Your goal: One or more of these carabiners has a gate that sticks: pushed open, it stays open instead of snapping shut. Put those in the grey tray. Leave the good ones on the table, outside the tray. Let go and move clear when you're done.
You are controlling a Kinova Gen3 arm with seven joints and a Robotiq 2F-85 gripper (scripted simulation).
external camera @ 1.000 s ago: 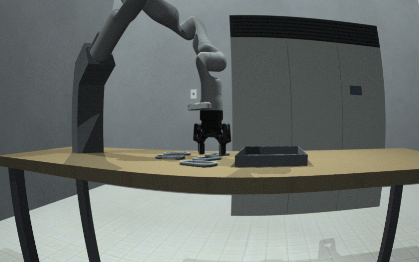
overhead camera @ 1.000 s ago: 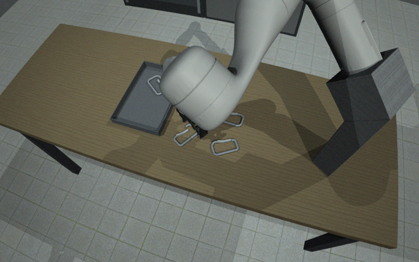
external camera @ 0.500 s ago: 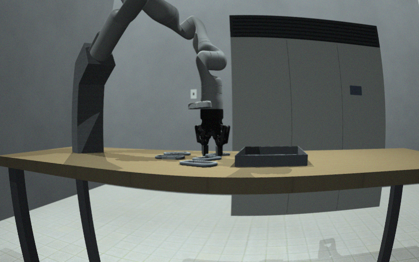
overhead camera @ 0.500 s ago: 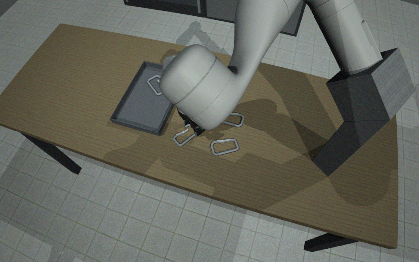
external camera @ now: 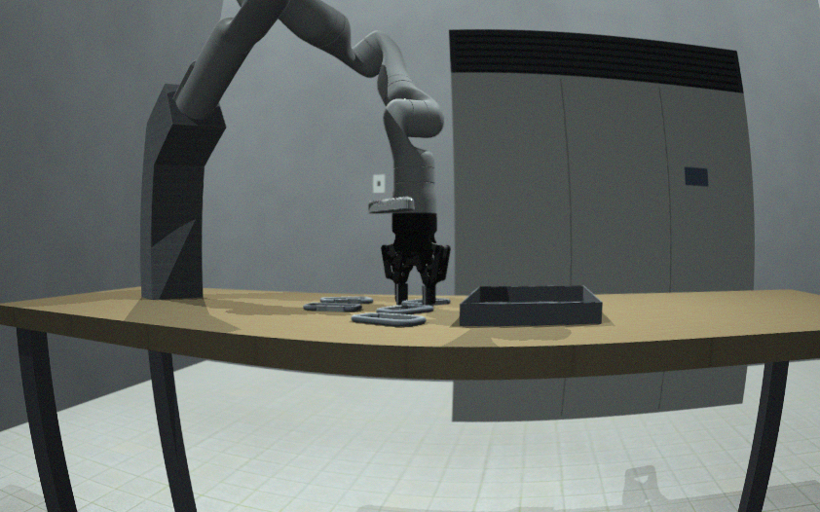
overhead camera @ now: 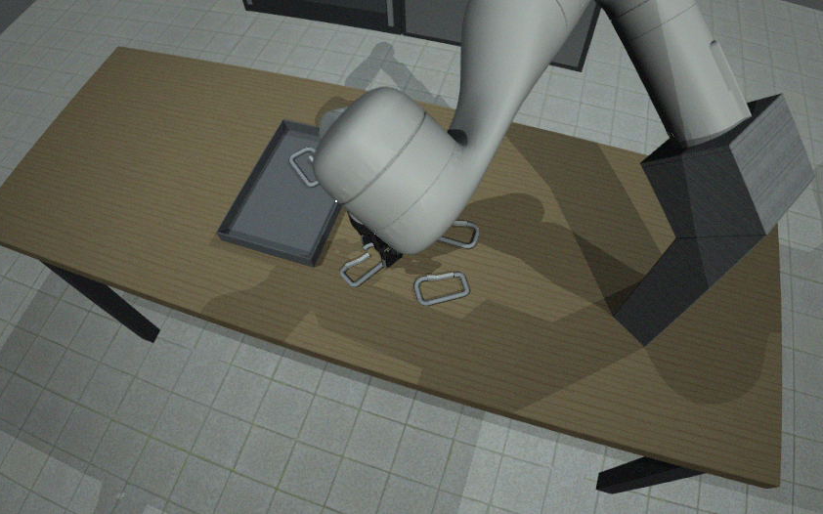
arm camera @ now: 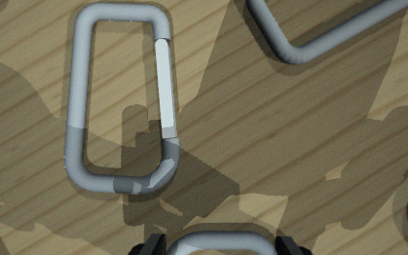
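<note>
Now: hand 16 cm to the left of the grey tray, 15 cm short of it and 1 cm above it.
</note>
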